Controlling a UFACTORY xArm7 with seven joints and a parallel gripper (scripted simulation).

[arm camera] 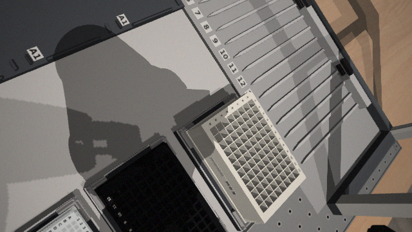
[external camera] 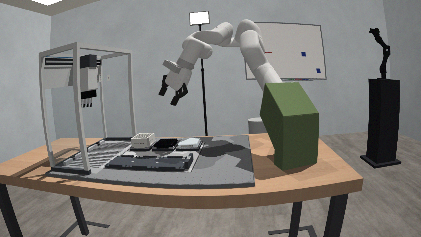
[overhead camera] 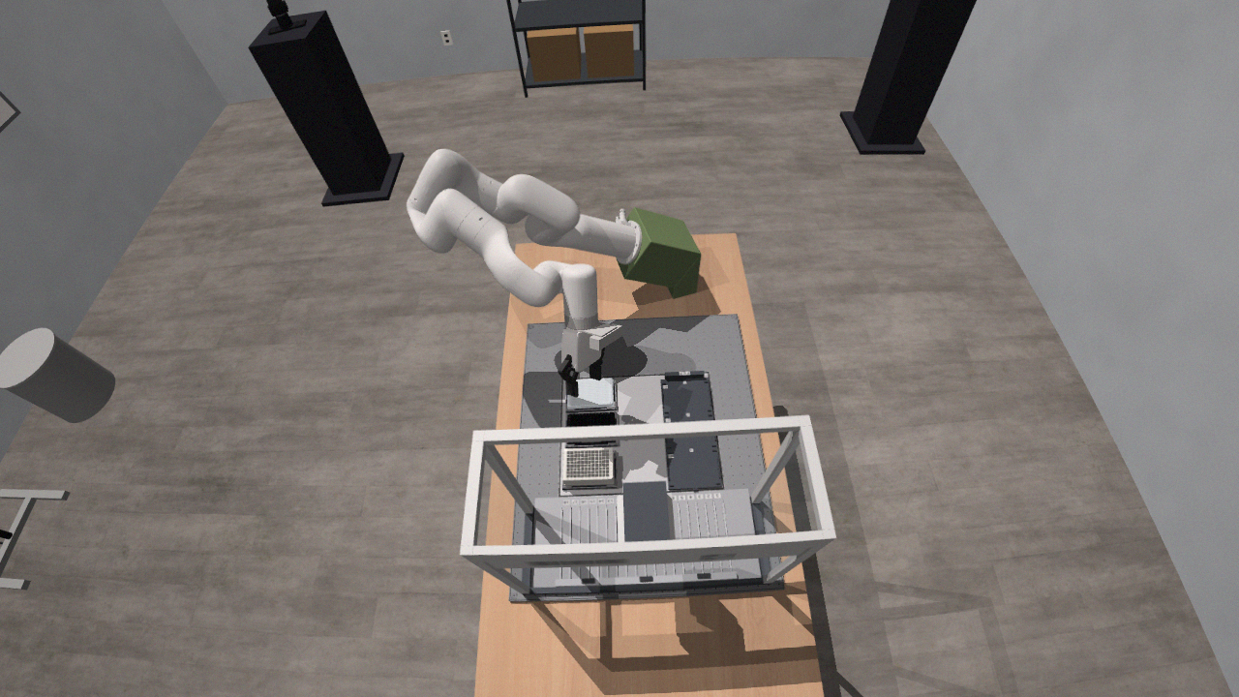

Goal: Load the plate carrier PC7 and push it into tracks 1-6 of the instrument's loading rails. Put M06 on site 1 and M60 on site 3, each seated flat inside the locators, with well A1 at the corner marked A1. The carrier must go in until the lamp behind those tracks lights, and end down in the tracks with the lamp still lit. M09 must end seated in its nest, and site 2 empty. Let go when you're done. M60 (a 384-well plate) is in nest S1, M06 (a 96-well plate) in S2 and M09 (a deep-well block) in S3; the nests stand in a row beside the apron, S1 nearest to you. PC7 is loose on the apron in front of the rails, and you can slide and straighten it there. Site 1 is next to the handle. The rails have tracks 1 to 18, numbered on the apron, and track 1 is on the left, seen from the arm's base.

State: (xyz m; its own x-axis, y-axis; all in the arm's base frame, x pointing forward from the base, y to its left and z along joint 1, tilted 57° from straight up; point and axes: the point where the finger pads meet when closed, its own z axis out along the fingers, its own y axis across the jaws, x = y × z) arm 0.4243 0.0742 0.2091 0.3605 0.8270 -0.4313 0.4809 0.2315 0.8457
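Now: hand 80 mm past the 384-well plate M60 and 200 mm above it. Also, from my hand: nest S2: 30 mm ahead, 210 mm below; then black 96-well plate M06: 30 mm ahead, 200 mm below; then nest S1: 80 mm behind, 210 mm below.
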